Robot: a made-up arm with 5 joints.
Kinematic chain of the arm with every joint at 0, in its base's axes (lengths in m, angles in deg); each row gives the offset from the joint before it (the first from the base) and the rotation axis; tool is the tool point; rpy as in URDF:
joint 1: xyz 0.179 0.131 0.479 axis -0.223 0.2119 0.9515
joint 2: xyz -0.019 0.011 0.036 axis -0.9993 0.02 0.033
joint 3: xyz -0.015 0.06 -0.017 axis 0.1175 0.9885 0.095
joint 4: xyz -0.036 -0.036 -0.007 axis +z
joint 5: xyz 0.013 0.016 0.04 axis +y
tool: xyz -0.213 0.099 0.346 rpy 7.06 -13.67 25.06
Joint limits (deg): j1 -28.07..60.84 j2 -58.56..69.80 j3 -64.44..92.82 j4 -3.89..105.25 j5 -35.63..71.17
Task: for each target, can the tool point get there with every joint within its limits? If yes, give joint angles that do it. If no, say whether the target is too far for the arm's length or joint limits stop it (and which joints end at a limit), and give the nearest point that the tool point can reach.
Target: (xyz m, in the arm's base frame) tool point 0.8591 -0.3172 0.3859
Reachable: no: too far | nearest point 0.5212 -0.0922 0.4658 | short by 0.414 m
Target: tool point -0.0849 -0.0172 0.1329
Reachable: no: joint limits stop it (at a limit: joint 3, joint 4, joint 5) | nearest point -0.1773 -0.0181 0.1998 | short by 0.114 m
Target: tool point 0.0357 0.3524 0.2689
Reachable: no: joint limits stop it (at a limit: joint 1, joint 2, joint 5) | nearest point 0.0102 0.4297 0.2275 | short by 0.091 m
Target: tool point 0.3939 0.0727 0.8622
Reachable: yes | joints 0.89 15.84 79.31 46.10 -15.02
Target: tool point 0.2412 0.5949 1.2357
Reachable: no: too far | nearest point 0.1950 0.3961 0.9068 | short by 0.387 m
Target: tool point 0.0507 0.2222 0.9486
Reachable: yes | joints 19.37 3.00 6.40 84.56 34.96
